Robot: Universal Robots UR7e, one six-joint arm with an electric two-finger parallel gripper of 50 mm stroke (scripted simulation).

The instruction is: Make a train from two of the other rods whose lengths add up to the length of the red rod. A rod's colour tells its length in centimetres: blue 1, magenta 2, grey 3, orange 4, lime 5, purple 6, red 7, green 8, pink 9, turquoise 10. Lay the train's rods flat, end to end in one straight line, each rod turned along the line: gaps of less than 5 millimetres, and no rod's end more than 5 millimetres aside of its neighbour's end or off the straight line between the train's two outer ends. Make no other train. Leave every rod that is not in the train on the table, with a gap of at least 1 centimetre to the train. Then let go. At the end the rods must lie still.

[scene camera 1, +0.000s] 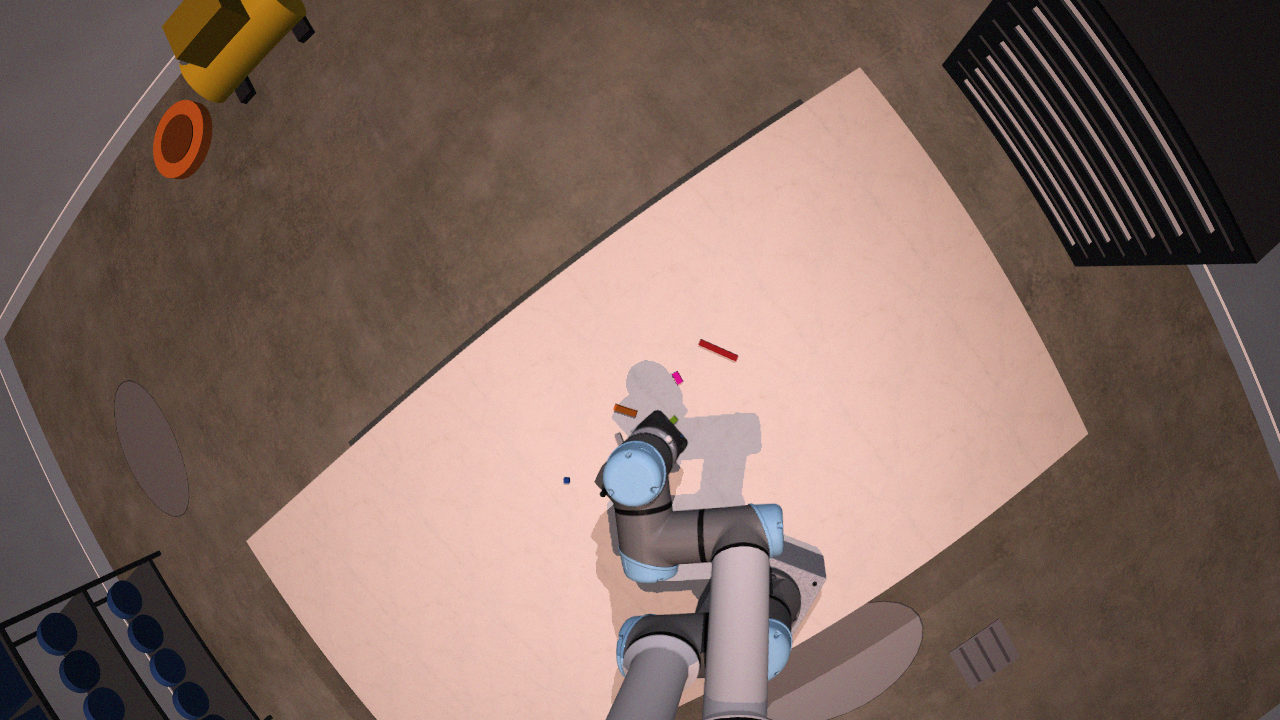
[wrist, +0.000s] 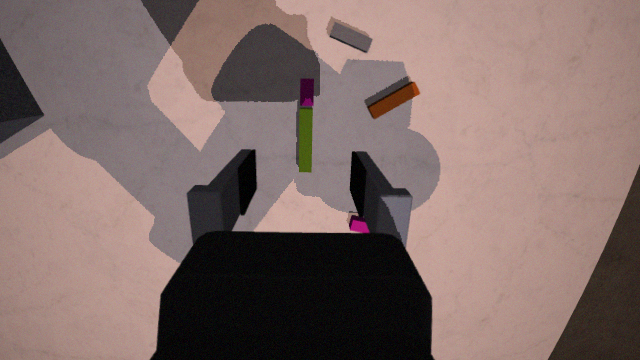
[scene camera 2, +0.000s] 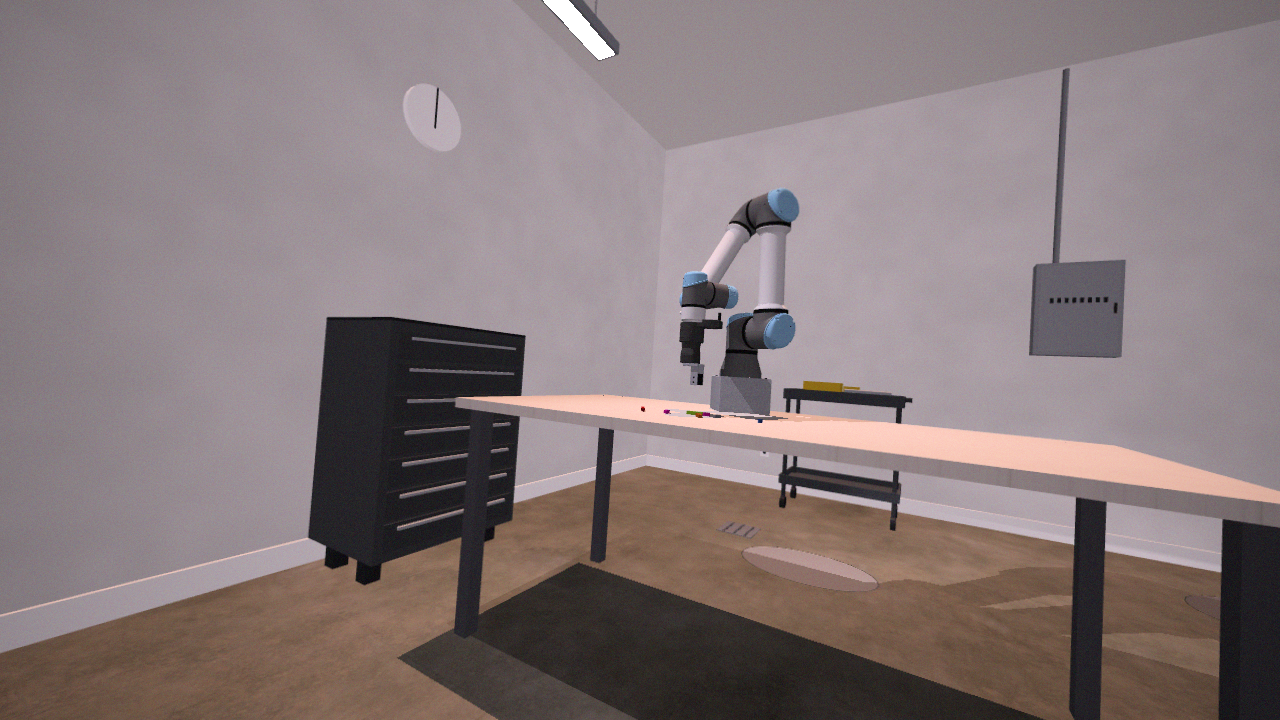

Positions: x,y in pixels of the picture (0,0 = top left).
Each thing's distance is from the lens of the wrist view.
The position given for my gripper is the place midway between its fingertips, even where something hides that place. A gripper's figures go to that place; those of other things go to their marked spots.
my gripper (wrist: pixel 303 170): 0.17 m
lime rod (wrist: pixel 306 114): 0.24 m
orange rod (wrist: pixel 410 90): 0.25 m
